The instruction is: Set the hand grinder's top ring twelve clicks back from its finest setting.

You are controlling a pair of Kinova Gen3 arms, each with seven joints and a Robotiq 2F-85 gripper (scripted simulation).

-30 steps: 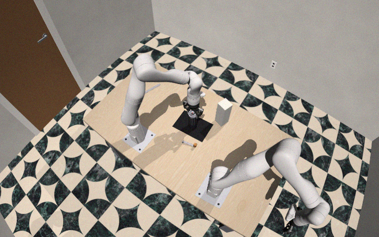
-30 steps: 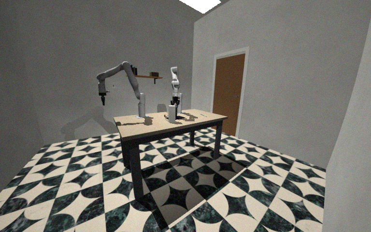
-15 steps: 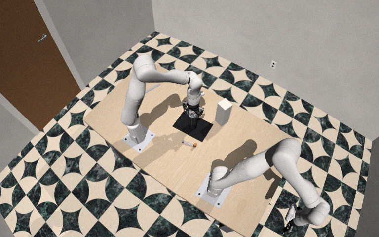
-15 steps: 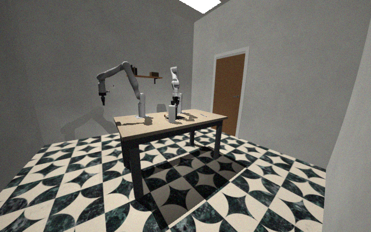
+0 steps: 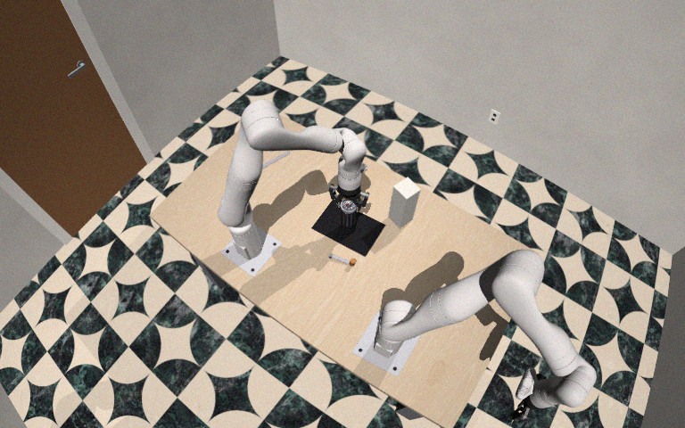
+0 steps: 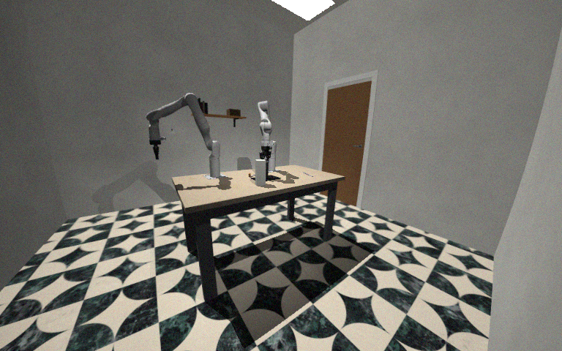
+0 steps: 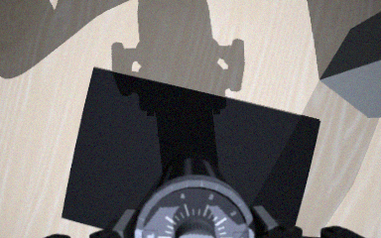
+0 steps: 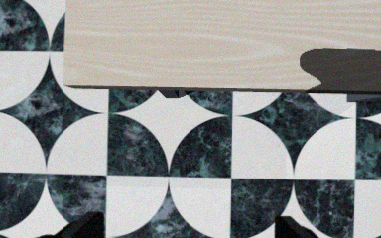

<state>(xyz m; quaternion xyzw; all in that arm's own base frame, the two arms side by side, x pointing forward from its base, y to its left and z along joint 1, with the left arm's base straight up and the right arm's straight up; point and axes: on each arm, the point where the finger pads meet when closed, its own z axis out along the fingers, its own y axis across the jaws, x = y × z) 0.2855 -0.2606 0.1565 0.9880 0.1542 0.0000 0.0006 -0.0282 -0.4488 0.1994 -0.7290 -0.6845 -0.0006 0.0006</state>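
Right now my left hand is right at the top ring. Round my left hand: crank handle (14 cm below, 13 cm behind, 6 cm to the right); then tall pale box (16 cm ahead, 14 cm to the right, 6 cm below); then black mat (16 cm below, 1 cm ahead).
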